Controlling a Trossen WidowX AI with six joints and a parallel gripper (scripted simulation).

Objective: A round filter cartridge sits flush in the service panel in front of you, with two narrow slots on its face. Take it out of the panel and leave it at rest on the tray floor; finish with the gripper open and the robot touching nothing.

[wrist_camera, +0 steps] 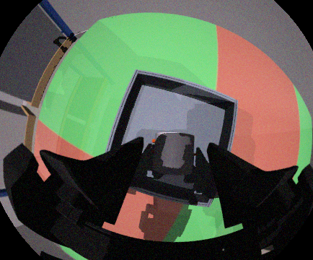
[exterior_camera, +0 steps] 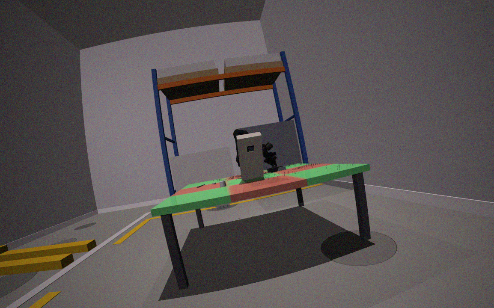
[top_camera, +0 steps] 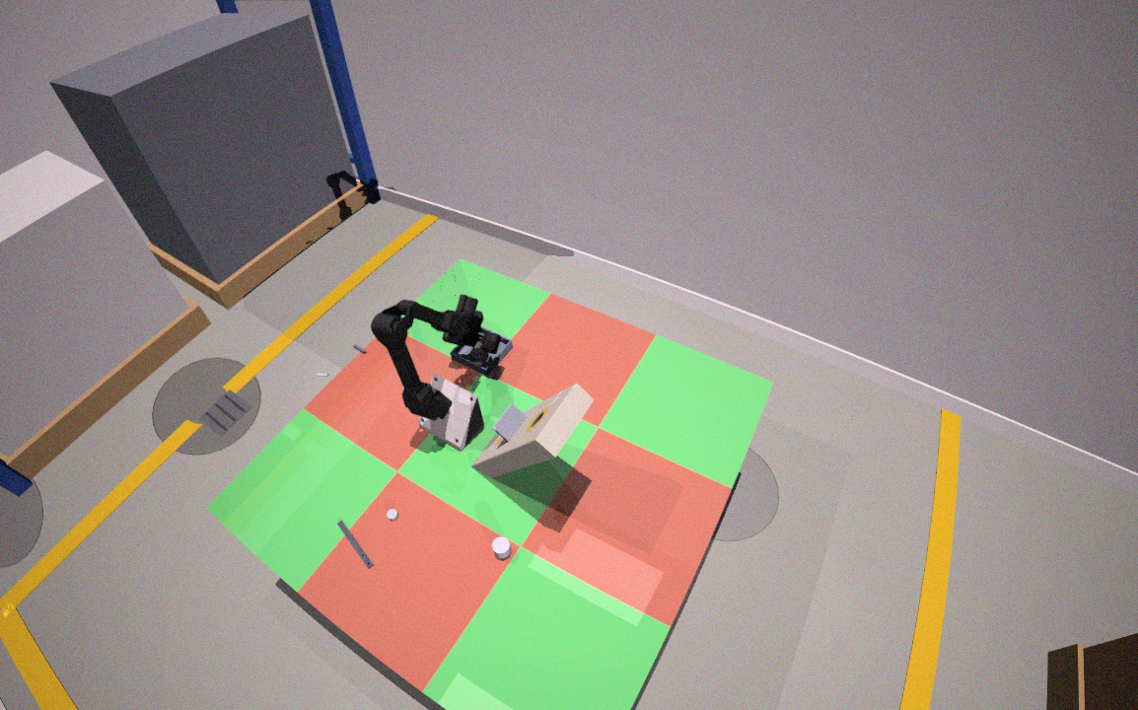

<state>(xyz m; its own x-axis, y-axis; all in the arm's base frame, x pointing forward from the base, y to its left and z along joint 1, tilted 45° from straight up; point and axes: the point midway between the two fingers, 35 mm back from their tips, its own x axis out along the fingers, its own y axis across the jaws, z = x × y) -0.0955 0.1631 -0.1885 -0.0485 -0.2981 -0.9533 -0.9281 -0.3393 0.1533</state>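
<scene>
My gripper tip is now 10 mm short of the round filter cartridge, 20 mm to the left of it and 20 mm above it. Also, from my gripper tip: grey tray: 10 mm to the left, 40 mm below; beige service panel: 420 mm ahead, 220 mm to the right, 140 mm above.
</scene>
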